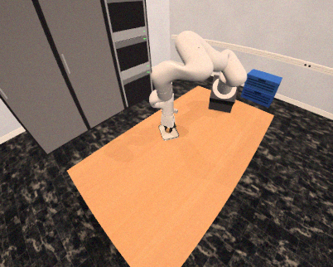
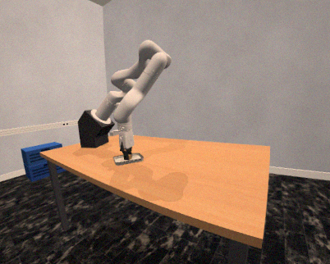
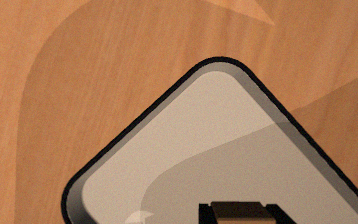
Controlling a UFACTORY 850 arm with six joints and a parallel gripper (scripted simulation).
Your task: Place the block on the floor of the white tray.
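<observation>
Right now my hand is 1 cm above the block. Round my hand: white tray 2 cm below.
</observation>
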